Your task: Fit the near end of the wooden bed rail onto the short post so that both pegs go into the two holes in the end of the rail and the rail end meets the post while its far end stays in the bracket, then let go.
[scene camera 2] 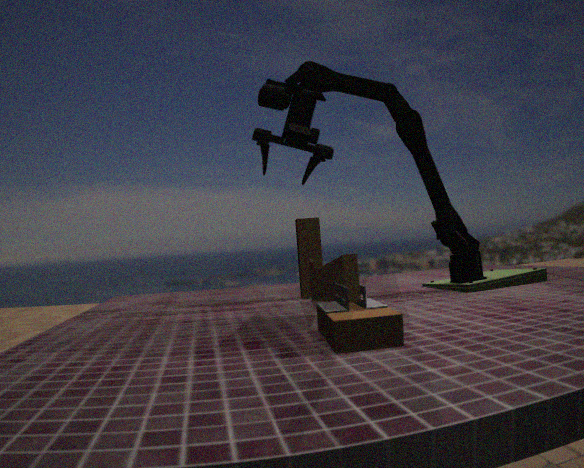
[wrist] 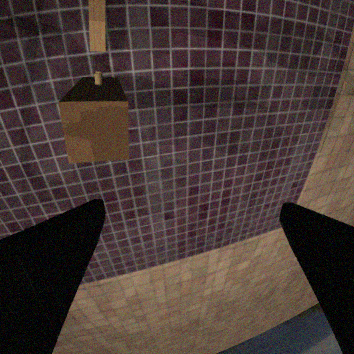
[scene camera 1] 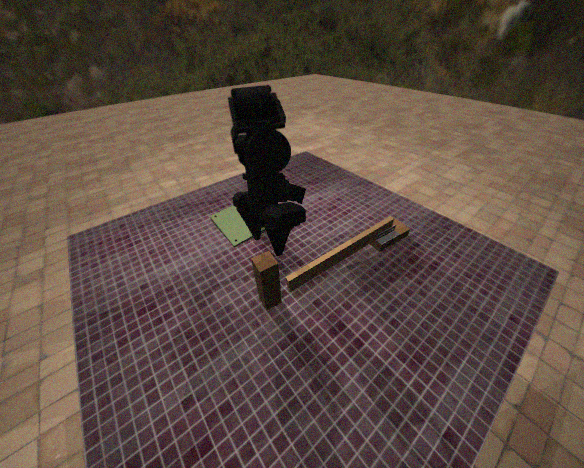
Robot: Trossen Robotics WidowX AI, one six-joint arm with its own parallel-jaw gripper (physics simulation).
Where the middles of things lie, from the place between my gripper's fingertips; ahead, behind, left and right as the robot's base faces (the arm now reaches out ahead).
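Labels:
The bracket (scene camera 2: 339,305) is 480 mm to the left of my hand, 230 mm below it and 50 mm behind it, and going by their middles, it's the farthest from my hand of the things named here. There's a wooden bed rail (scene camera 2: 343,270) too, 290 mm to the left of my hand, 220 mm below it and 50 mm behind it. As for the short wooden post (scene camera 2: 308,235), my hand is 180 mm above it, 50 mm past it and 10 mm to the right of it. Going by their middles, the post is the nearest to my hand of the things named here.

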